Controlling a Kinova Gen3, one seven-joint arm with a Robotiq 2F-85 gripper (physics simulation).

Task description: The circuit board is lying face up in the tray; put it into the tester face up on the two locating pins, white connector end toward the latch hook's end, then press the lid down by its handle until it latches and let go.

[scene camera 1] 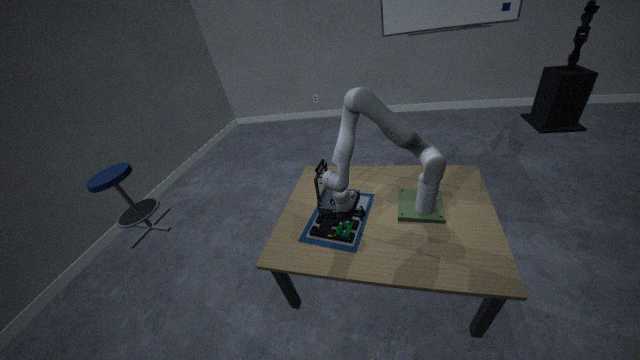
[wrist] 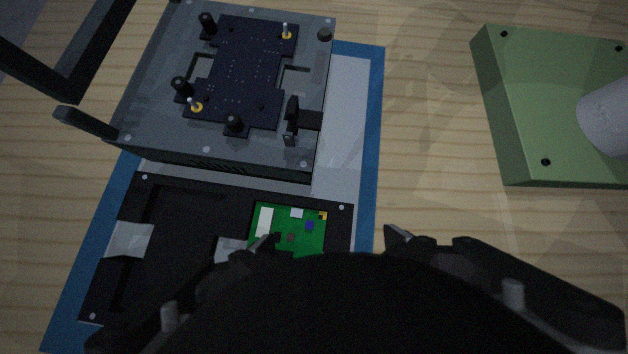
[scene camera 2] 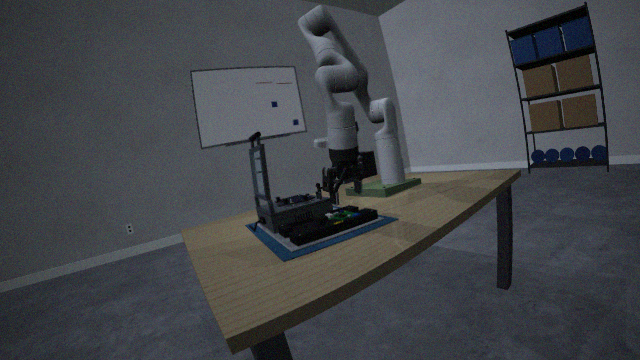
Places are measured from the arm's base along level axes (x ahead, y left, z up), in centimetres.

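Pixels of known places: gripper, fingertip midpoint: (scene camera 1: 351,220) (wrist: 328,241) (scene camera 2: 347,198); arm's base at its link origin: (scene camera 1: 424,208) (wrist: 611,125) (scene camera 2: 393,182).
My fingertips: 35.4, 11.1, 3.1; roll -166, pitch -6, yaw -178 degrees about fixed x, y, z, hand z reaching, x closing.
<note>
Ahead of a thing's pixels: the offset from my fingertips to its top centre, as dx, dy, dz. "spot": to the spot under its first point. Level surfaces: height alone.
The green circuit board @[+4.2, +2.2, -2.9] (scene camera 1: 345,229) (scene camera 2: 341,216) (wrist: 312,237) lies face up in the right part of the black tray @[spot: +15.3, +6.7, -3.3] (scene camera 2: 320,231) (wrist: 185,215). Its white connector @[+5.7, -1.8, -2.9] (wrist: 265,221) is at its left end in the wrist view. The grey tester @[spot: +10.9, -7.5, -1.3] (scene camera 2: 300,212) (wrist: 150,120) stands beside the tray. Two locating pins (wrist: 285,31) (wrist: 192,104) stand bare on it; the latch hook @[+1.6, -8.7, +5.1] (wrist: 292,117) is at its right. The lid @[+15.3, -17.3, +22.6] (scene camera 1: 318,187) (scene camera 2: 260,172) stands upright, handle @[+15.3, -17.3, +22.5] (scene camera 2: 255,136) on top. My gripper (scene camera 1: 345,215) (scene camera 2: 345,191) (wrist: 328,241) is open and empty, above the tester-and-tray area; its left fingertip overlaps the board in the wrist view.
A blue-bordered mat @[dz -5.4] (scene camera 1: 364,220) (scene camera 2: 280,250) (wrist: 375,125) lies under tester and tray. The green base plate (scene camera 1: 407,212) (scene camera 2: 367,191) (wrist: 530,100) of the arm is to the right on the wooden table @[dz -5.6] (scene camera 1: 380,255) (scene camera 2: 260,300). Several black posts rise from the tester top.
</note>
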